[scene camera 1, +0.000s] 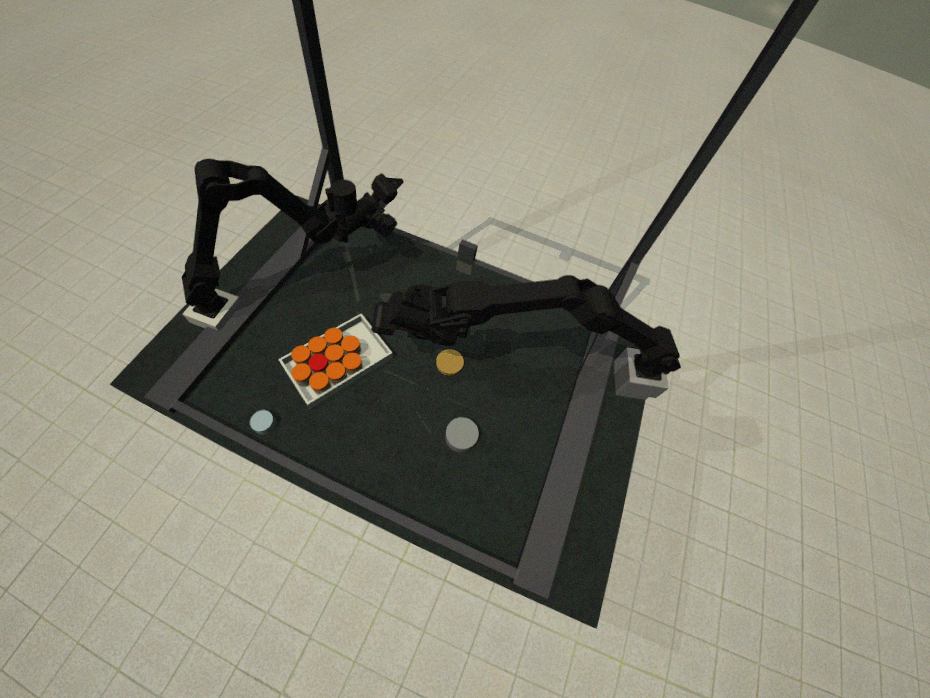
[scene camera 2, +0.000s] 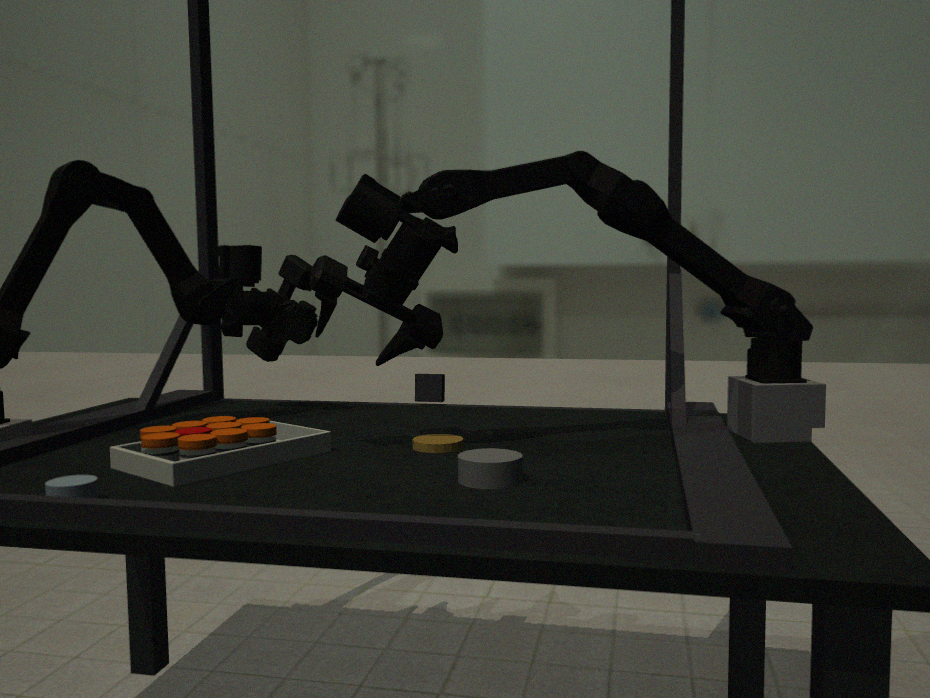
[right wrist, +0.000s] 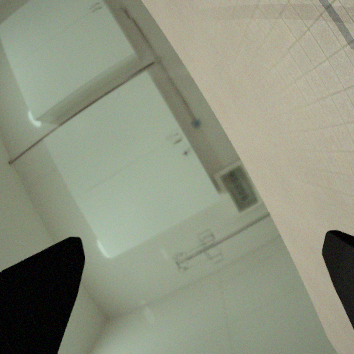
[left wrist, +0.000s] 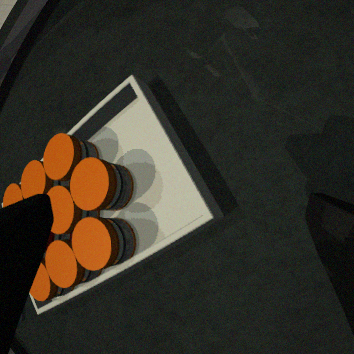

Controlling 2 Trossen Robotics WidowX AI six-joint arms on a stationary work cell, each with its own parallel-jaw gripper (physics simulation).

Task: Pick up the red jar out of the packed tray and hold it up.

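Frame: origin at the left arm's base, x back, y left, z down, level; centimetres.
Seen in the pictures: left gripper, fingertip midpoint: (scene camera 1: 400, 326) (scene camera 2: 347, 350) (left wrist: 181, 207); right gripper, fingertip midpoint: (scene camera 1: 396, 189) (right wrist: 208, 249); left arm's base, origin of the base link: (scene camera 1: 647, 367) (scene camera 2: 775, 380); right arm's base, origin of the base link: (scene camera 1: 210, 305).
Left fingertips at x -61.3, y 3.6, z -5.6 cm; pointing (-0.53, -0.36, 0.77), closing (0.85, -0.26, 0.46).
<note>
Offsets run from my left fingertips to a thing's middle.
The red jar @(dy +7.9, dx -18.7, dz +11.2 cm) (scene camera 1: 318, 362) (scene camera 2: 193, 431) stands in the white tray @(dy +4.6, dx -15.6, dz +13.8 cm) (scene camera 1: 350, 378) (scene camera 2: 247, 462) (left wrist: 175, 185), closely surrounded by several orange-lidded jars @(dy +4.7, dx -15.7, dz +11.2 cm) (scene camera 1: 334, 352) @(dy +12.5, dx -17.1, dz +11.2 cm) (scene camera 2: 196, 441) @(dy +1.5, dx -12.7, dz +11.2 cm) (left wrist: 90, 184). In the left wrist view a finger and orange lids hide most of it. My left gripper (scene camera 2: 348, 349) (left wrist: 181, 207) is open and empty, high above the table beside the tray's bare end. Its fingertips are hard to make out in scene camera 1. My right gripper (scene camera 1: 394, 202) (right wrist: 208, 249) is open and empty, raised beyond the tray, facing the wall and floor.
A pale blue disc @(dy +23.5, dx -27.3, dz +12.5 cm) (scene camera 1: 261, 420) (scene camera 2: 71, 484), a yellow disc @(dy +0.0, dx +12.2, dz +13.1 cm) (scene camera 1: 449, 362) (scene camera 2: 437, 443) and a grey cylinder @(dy +18.7, dx +17.7, dz +12.2 cm) (scene camera 1: 461, 433) (scene camera 2: 489, 468) stand on the table. A small dark block @(dy -36.7, dx +11.7, dz +10.6 cm) (scene camera 1: 467, 253) (scene camera 2: 429, 386) is at the far edge. Upright posts (scene camera 1: 319, 90) (scene camera 2: 676, 150) flank the work area.
</note>
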